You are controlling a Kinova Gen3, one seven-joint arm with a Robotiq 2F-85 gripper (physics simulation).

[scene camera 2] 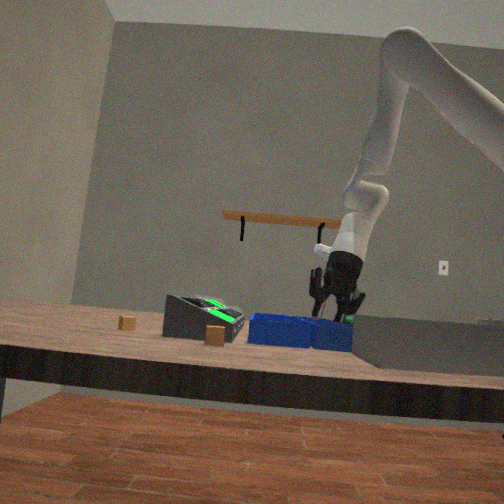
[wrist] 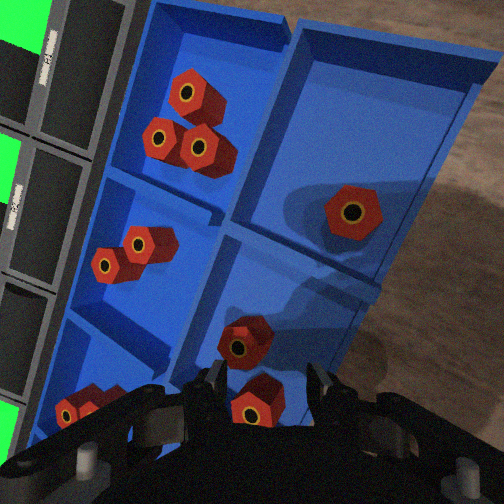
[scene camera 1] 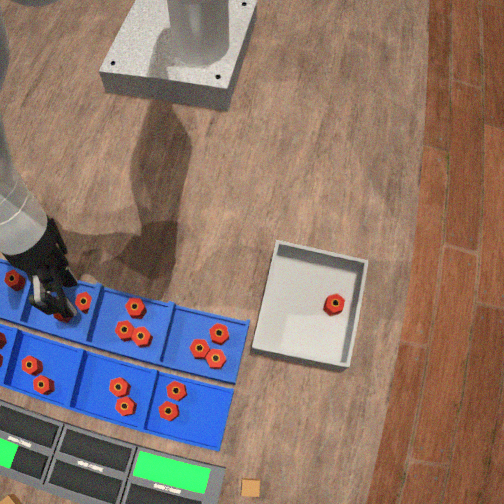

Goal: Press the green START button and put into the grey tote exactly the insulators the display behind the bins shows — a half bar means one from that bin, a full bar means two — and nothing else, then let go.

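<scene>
My gripper is low over one compartment of the blue bins, in the row on the arm's side. In the wrist view its fingers are open and stand on either side of a red hexagonal insulator. A second insulator lies just beyond it in the same compartment. The grey tote to the right of the bins holds one red insulator. The display behind the bins shows a full green bar at its right end; a further green bar is cut off at the left edge.
The other compartments hold one to three insulators each. The arm's grey base stands at the far side of the table. A small wooden cube lies beside the display, and two cubes show in the second scene view.
</scene>
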